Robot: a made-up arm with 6 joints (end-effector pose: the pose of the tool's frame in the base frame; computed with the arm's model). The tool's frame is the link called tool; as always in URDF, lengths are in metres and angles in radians. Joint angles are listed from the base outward.
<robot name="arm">
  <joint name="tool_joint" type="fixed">
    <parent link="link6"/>
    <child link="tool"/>
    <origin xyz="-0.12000 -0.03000 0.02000" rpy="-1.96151 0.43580 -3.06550"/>
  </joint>
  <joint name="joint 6" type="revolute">
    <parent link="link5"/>
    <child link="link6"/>
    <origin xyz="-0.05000 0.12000 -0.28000"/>
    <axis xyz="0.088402 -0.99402 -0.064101"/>
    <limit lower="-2.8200" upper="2.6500" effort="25" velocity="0.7"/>
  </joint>
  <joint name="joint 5" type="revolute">
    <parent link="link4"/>
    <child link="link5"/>
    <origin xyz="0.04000 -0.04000 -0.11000"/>
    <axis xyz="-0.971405 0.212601 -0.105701"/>
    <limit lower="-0.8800" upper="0.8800" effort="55" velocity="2.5"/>
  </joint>
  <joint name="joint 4" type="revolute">
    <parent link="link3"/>
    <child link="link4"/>
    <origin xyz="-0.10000 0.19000 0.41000"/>
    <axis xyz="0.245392 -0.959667 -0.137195"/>
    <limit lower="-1.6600" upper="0.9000" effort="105" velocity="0.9"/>
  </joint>
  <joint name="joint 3" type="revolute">
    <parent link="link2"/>
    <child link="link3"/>
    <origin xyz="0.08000 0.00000 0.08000"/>
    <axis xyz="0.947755 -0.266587 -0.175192"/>
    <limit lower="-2.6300" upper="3.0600" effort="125" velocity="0.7"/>
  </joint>
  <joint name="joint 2" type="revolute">
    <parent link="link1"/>
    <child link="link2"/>
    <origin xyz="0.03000 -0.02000 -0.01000"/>
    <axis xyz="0 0 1"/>
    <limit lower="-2.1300" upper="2.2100" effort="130" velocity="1.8"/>
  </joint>
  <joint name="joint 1" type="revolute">
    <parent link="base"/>
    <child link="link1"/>
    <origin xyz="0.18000 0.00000 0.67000"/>
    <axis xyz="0 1 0"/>
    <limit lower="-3.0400" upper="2.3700" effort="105" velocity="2.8"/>
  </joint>
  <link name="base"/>
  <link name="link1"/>
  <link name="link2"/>
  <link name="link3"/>
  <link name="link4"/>
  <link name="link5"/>
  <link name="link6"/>
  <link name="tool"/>
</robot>
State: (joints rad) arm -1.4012 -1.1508 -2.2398 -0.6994 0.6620 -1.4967
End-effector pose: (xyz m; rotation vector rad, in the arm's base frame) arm 0.1698 0.2571 0.8027 0.1809 0.0298 0.3498
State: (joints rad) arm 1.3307 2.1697 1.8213 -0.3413 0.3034 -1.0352
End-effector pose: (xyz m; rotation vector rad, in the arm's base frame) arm 0.4065 -0.1918 0.5243 2.0618 -0.4667 -1.8295
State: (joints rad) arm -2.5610 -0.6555 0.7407 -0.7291 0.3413 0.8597
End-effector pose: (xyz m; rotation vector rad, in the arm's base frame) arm 0.3480 0.2602 0.3953 1.2224 0.0294 0.6385
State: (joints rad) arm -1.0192 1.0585 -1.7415 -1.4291 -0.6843 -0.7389
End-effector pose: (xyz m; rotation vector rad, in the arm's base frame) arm -0.0571 -0.0858 0.2073 -1.2366 -0.6270 2.3135
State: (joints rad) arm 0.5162 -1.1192 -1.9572 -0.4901 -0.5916 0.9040
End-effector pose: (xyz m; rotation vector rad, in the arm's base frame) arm 0.0346 0.3711 0.6452 0.6269 -0.9133 2.3337
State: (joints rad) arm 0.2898 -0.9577 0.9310 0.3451 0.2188 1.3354
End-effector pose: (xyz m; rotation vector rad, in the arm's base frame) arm 0.4857 0.0085 0.7633 2.1420 0.0569 -1.1420
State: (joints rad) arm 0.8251 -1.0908 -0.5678 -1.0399 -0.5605 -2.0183
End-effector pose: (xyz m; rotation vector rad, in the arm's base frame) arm 0.4623 0.2996 0.6106 0.2669 -0.1563 -0.8179
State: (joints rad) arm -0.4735 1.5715 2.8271 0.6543 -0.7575 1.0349
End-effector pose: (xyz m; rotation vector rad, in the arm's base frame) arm 0.5907 -0.1791 1.0081 -1.5473 -1.0095 -0.7583
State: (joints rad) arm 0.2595 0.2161 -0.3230 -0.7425 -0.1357 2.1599
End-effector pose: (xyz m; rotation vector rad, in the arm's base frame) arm -0.1264 0.0952 0.7952 0.5464 1.4089 -0.7177
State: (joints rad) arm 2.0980 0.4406 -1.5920 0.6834 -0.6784 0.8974
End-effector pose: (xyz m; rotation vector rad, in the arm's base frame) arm -0.1276 0.0972 0.9531 0.7610 -2.7691 -0.1972
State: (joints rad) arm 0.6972 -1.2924 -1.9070 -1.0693 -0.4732 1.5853
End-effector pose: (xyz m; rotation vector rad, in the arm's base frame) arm 0.2397 0.5133 0.6452 1.0035 -0.6514 2.2512
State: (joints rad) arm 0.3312 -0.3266 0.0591 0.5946 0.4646 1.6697
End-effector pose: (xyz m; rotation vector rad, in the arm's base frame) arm 0.4449 0.0517 0.5926 1.0414 0.4378 -1.0609
